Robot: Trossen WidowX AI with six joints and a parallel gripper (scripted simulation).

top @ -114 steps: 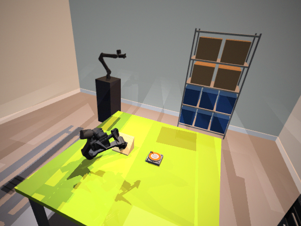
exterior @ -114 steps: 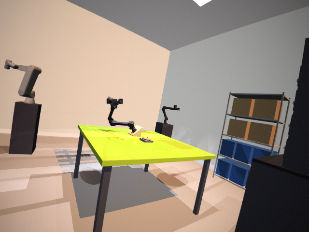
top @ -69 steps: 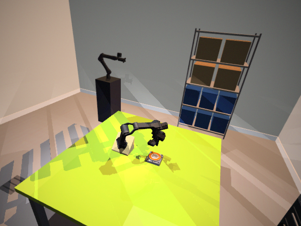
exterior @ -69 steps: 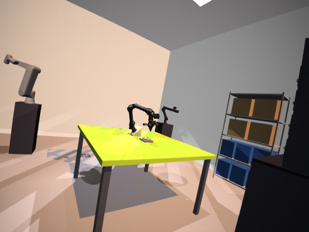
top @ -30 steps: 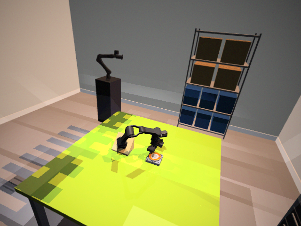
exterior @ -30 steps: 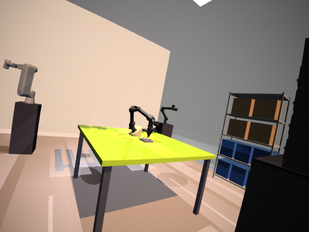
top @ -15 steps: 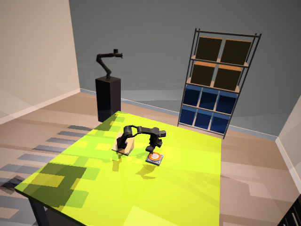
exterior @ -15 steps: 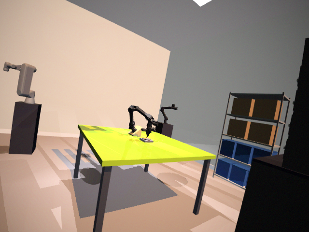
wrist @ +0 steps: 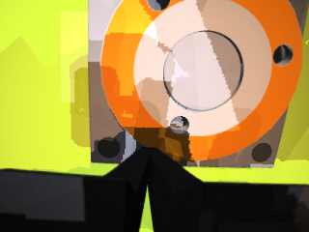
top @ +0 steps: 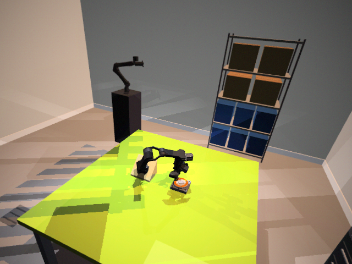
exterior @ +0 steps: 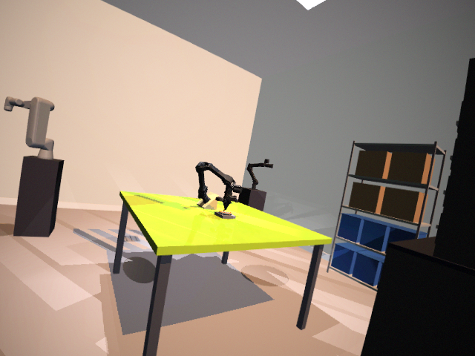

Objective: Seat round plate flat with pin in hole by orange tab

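The grey square base lies 5 cm ahead of my gripper tip, 2 cm to the right of it and 2 cm below it.
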